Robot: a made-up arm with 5 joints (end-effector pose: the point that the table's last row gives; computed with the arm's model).
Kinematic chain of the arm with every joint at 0, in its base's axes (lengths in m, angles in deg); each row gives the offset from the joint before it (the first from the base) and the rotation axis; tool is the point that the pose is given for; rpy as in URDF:
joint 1: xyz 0 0 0.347 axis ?
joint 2: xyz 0 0 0 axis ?
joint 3: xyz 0.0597 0 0.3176 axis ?
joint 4: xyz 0.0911 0 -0.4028 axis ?
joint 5: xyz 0.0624 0 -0.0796 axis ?
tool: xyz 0 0 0 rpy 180 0 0
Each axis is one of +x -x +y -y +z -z.
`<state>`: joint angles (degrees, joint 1 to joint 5).
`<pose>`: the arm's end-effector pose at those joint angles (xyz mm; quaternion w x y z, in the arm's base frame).
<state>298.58 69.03 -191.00 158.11 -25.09</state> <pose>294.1 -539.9 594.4 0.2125 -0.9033 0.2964 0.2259</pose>
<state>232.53 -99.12 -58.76 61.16 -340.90</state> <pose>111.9 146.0 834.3 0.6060 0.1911 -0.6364 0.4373</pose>
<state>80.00 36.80 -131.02 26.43 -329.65</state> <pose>126.8 719.2 713.7 0.4578 -0.7534 -0.3485 -0.3185</pose>
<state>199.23 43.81 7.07 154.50 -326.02</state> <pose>13.5 4.7 308.7 0.8723 -0.0282 -0.2179 0.4369</pose>
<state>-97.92 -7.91 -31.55 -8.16 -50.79</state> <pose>-61.0 -438.4 409.1 0.3887 0.8386 -0.3658 0.1089</pose>
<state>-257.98 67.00 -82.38 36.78 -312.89</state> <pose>-112.3 527.6 -45.0 0.1790 0.8719 0.4530 -0.0494</pose>
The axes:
joint 1: +z
joint 2: +y
joint 3: +y
joint 4: +y
joint 5: -z

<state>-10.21 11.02 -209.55 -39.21 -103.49</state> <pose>-192.6 34.7 990.0 0.7332 -0.3315 -0.3510 0.4789</pose>
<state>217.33 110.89 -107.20 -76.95 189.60</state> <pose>-345.6 -263.6 -193.0 0.2376 0.7791 0.1923 -0.5473</pose>
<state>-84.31 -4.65 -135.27 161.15 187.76</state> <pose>25.1 -251.5 938.5 0.1446 -0.7074 -0.6823 -0.1141</pose>
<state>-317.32 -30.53 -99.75 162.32 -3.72</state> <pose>109.6 101.1 880.2 0.0920 0.8834 0.3786 -0.2602</pose>
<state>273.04 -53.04 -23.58 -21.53 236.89</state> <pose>14.1 -264.6 654.1 0.7297 0.6227 0.2032 -0.1960</pose>
